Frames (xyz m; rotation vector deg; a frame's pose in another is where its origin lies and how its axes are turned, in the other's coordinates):
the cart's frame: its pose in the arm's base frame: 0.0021 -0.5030 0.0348 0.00 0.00 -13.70
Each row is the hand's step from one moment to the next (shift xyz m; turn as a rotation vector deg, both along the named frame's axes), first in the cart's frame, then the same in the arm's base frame.
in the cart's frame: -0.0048 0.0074 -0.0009 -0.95 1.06 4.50
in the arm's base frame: -0.0029 0.0083 -0.0009 -0.67 1.25 4.50
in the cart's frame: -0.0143 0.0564 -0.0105 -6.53 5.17 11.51
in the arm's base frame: -0.0005 0.0582 -0.0105 -5.12 6.57 11.51
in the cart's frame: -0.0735 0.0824 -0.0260 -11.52 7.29 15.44
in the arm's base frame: -0.0519 0.0975 -0.0260 -9.47 9.81 15.44
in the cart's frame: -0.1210 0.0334 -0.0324 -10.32 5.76 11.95
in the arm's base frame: -0.1096 0.0611 -0.0324 -8.66 8.04 11.95
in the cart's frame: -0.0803 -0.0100 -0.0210 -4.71 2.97 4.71
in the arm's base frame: -0.0804 0.0093 -0.0210 -3.87 4.00 4.71
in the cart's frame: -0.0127 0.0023 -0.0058 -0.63 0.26 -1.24
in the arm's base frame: -0.0118 0.0052 -0.0058 -0.55 0.40 -1.24
